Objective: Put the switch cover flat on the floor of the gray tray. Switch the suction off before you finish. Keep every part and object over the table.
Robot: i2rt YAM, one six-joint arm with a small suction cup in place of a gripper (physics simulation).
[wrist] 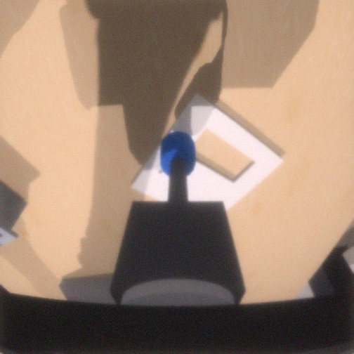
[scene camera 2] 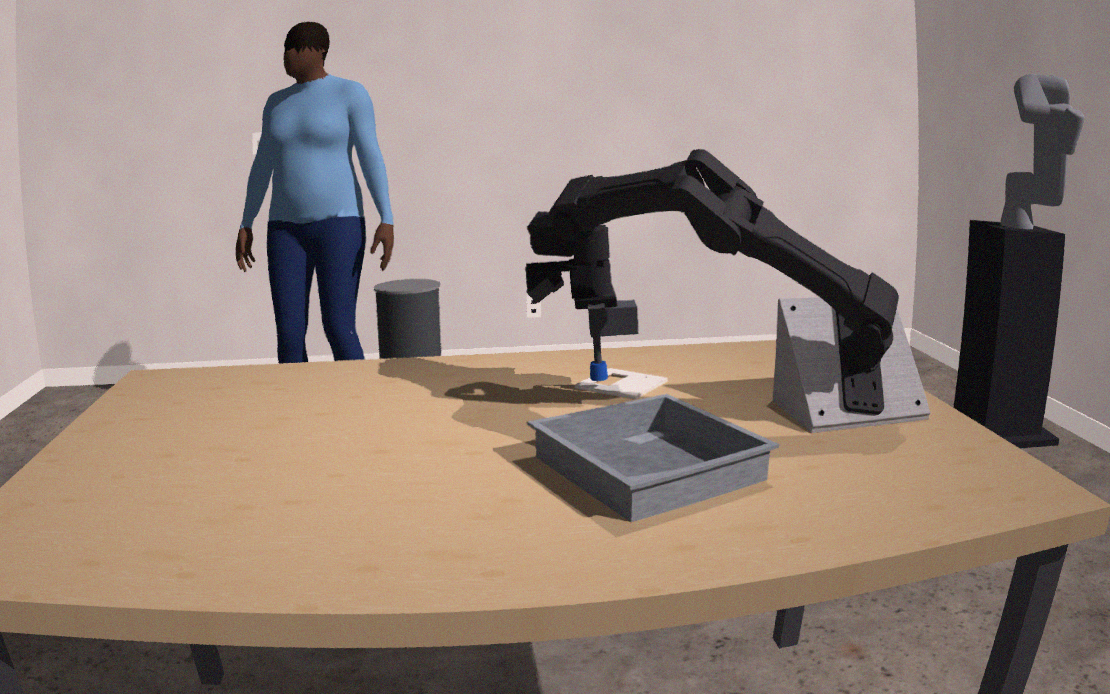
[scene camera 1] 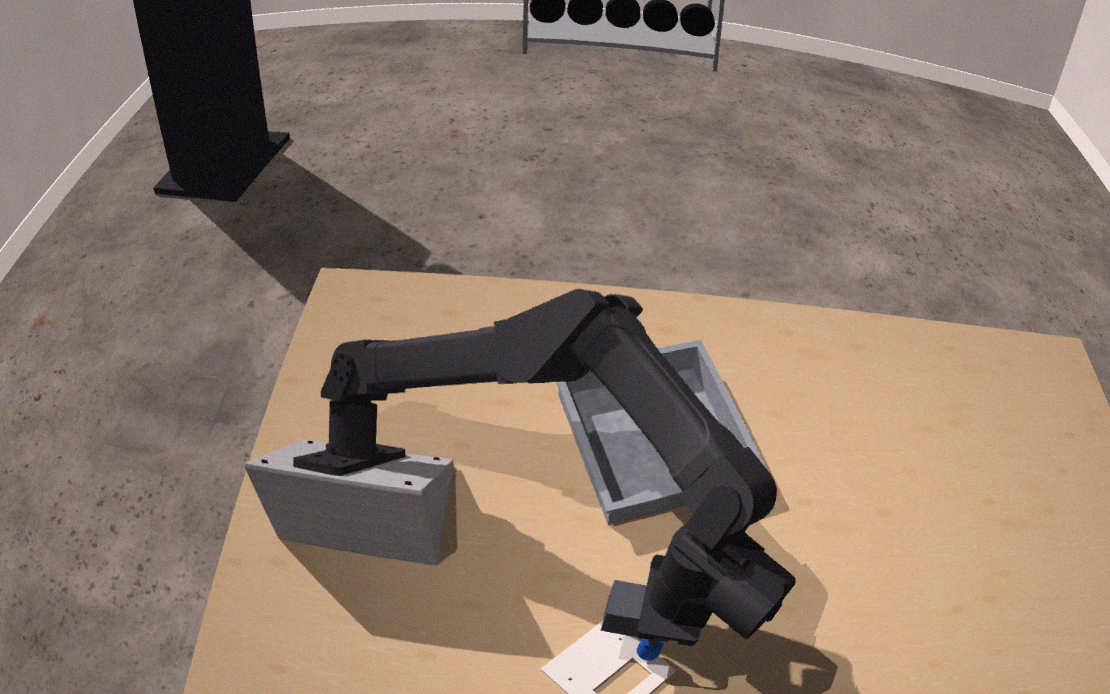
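The white switch cover (scene camera 1: 573,661) (scene camera 2: 648,381) (wrist: 215,187) lies flat on the table, with a rectangular window through it. My suction cup (scene camera 1: 649,650) (scene camera 2: 598,371) (wrist: 178,151) is blue, points down and is open, with nothing hanging from it. It is over the cover's solid part beside the window, near one edge. It is very close to the surface; I cannot tell whether it touches. The gray tray (scene camera 1: 646,507) (scene camera 2: 699,488) stands apart from the cover; the arm hides part of it in scene camera 1. Its corner (wrist: 9,235) shows at the left of the wrist view.
The arm's gray base block (scene camera 1: 360,523) (scene camera 2: 798,376) stands on the wooden table (scene camera 1: 941,491) (scene camera 2: 286,507). The arm's forearm passes above the tray in scene camera 1. A person (scene camera 2: 315,163) and a dark bin (scene camera 2: 407,323) are beyond the table.
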